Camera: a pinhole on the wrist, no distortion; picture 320 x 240 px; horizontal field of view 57.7 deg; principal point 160.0 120.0 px. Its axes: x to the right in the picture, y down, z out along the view. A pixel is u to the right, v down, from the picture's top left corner.
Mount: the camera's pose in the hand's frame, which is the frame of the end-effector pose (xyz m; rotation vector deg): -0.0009 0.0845 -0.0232 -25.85 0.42 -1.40
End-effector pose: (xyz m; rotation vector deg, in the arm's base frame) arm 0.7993 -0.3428 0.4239 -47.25 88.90 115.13
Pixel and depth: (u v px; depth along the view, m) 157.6 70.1 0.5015
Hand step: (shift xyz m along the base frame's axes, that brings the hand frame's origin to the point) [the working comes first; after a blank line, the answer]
In the camera's frame: -0.0041 -0.0862 0.5015

-0.2350 0.3939 0.2396
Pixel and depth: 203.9 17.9 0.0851
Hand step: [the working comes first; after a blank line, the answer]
In the camera's frame: 0.0129 -0.0299 0.0851

-0.0848 0.0405 0.0681
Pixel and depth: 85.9 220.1 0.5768
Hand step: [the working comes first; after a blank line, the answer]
In the camera's frame: -0.1472 0.1988 0.5768

-0.3285 0.2653 0.5261
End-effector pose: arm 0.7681 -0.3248 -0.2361 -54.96 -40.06 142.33
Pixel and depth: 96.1 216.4 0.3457
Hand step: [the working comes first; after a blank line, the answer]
In the camera's frame: -0.0761 0.1147 0.3457

-0.1768 -0.3822 -0.0066
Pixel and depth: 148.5 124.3 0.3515
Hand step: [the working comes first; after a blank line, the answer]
In the camera's frame: -0.0139 0.0052 0.3515

-0.2385 -0.2897 0.0529
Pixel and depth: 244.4 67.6 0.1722
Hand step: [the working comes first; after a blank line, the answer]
In the camera's frame: 0.0500 -0.0311 0.1722

-0.1592 -0.1235 -0.0072
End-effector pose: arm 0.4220 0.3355 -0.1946 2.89 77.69 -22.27
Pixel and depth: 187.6 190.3 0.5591
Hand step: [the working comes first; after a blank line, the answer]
In the camera's frame: 0.0531 0.1353 0.5591

0.5405 0.2959 -0.0499
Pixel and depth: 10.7 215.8 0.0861
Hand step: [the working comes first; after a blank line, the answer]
In the camera's frame: -0.0443 0.0284 0.0861

0.0772 0.1388 0.0231
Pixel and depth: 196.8 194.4 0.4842
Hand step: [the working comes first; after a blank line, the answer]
In the camera's frame: 0.0614 0.1240 0.4842

0.4700 0.2701 -0.0625
